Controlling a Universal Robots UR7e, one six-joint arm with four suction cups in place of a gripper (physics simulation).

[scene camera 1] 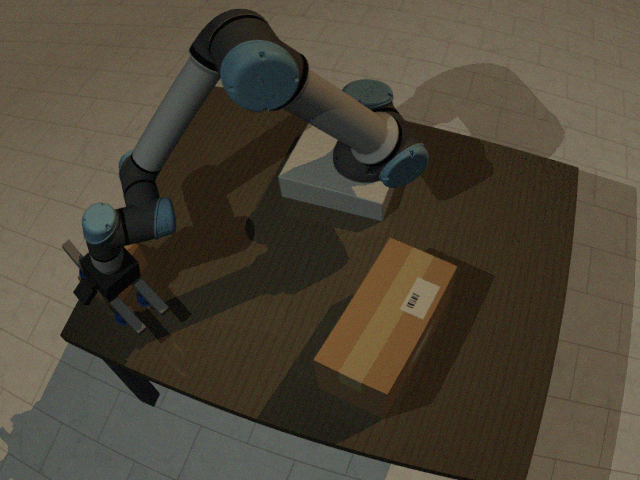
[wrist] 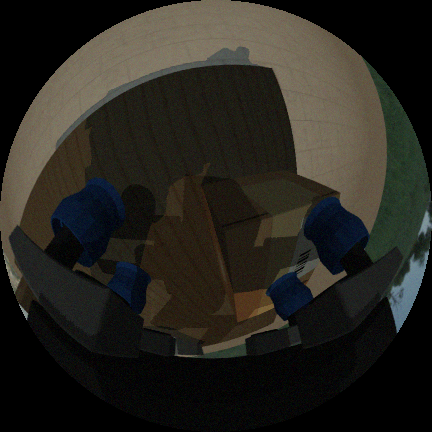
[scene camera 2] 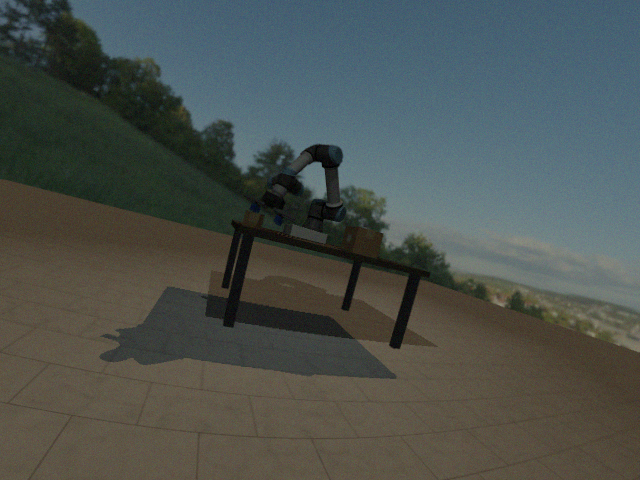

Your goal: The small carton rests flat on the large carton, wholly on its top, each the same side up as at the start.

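Seen in the pictures: hand, tool point: [wrist: 214, 258] [scene camera 2: 265, 217]; arm's base, link origin: [scene camera 2: 311, 231].
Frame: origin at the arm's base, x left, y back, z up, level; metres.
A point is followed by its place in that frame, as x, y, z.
Observation:
The small carton [scene camera 1: 132, 251] {-0.349, -0.486, 0.013} [scene camera 2: 252, 218] {-0.394, -0.615, -0.020} [wrist: 250, 225] {-0.351, -0.611, 0.013} stands at the table's left corner, mostly hidden under my wrist in scene camera 1. My suction gripper [scene camera 1: 110, 284] {-0.333, -0.583, 0.001} [scene camera 2: 266, 209] {-0.333, -0.583, 0.001} [wrist: 209, 250] {-0.333, -0.583, 0.001} is low over it. In the wrist view the two right cups lie on the carton's top by its label, and the two left cups hang over bare table. The carton rests on the table. The large carton [scene camera 1: 385, 314] {0.247, -0.395, 0.083} [scene camera 2: 363, 240] {0.219, -0.540, 0.015}, with a barcode label on top, lies flat far to the right.
The dark wooden table [scene camera 1: 490, 232] {0.349, -0.013, -0.066} [scene camera 2: 238, 278] carries the grey robot base block [scene camera 1: 320, 193] {-0.050, -0.129, -0.016} [scene camera 2: 309, 233] {-0.029, -0.126, -0.022} at the back middle. The small carton stands close to the table's left edge and front-left corner. Tiled floor lies all around.

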